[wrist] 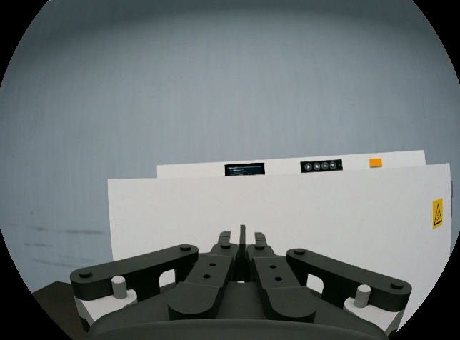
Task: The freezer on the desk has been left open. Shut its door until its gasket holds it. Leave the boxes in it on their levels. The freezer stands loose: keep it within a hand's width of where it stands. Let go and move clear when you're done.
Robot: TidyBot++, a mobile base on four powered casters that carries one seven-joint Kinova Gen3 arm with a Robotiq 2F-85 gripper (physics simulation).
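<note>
The freezer's white door (165,210) fills the lower middle of the wrist view, with a yellow warning label (437,213) near its right edge. Behind its top edge shows the upper front of the white freezer body (195,170), with a dark display (244,169), a row of round buttons (321,166) and an orange patch (375,162). My gripper (241,238) is shut and empty, its fingertips in front of the door's face. Whether they touch the door, and how wide any gap at the gasket is, I cannot tell. The boxes are hidden behind the door.
A blue-grey wall (225,90) stands behind the freezer. A dark brown surface (55,305) shows at the lower left. A small grey part (451,197) shows at the door's right edge.
</note>
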